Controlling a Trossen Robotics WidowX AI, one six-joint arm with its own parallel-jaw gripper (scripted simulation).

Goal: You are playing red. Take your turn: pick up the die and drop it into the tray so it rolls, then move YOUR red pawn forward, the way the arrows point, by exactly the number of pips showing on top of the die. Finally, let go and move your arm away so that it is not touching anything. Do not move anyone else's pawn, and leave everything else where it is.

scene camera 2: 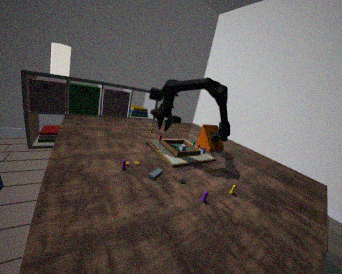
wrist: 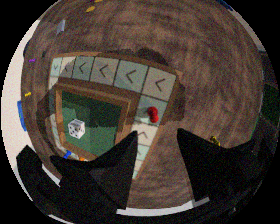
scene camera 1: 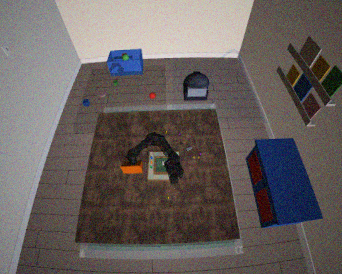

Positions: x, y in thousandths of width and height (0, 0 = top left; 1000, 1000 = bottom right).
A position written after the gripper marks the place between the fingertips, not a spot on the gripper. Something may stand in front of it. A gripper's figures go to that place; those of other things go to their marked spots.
Labels:
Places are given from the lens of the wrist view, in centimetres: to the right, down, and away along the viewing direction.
gripper (wrist: 562, 596): 2, 2, 10
green tray (wrist: 362, 533): -7, 1, 16

